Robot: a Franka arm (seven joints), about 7 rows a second.
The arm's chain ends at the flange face. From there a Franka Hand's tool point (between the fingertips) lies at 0.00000 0.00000 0.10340 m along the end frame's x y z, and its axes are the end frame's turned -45 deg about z.
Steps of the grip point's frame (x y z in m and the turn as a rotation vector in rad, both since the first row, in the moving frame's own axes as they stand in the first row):
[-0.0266 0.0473 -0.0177 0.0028 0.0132 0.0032]
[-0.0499 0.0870 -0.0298 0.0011 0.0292 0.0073]
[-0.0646 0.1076 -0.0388 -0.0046 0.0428 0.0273]
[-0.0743 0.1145 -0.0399 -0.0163 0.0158 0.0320]
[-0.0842 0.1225 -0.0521 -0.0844 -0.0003 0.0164]
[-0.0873 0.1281 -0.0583 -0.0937 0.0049 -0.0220]
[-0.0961 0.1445 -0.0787 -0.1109 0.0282 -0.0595]
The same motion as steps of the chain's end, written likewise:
[0.0139 0.0534 -0.0177 0.0113 0.0074 0.0032]
[0.0242 0.0990 -0.0298 0.0214 0.0199 0.0073]
[0.0269 0.1245 -0.0387 0.0270 0.0335 0.0273]
[0.0261 0.1334 -0.0399 -0.0004 0.0227 0.0320]
[0.0210 0.1399 -0.0517 -0.0599 0.0595 0.0164]
[0.0216 0.1459 -0.0578 -0.0628 0.0697 -0.0220]
[0.0239 0.1644 -0.0780 -0.0585 0.0984 -0.0595]

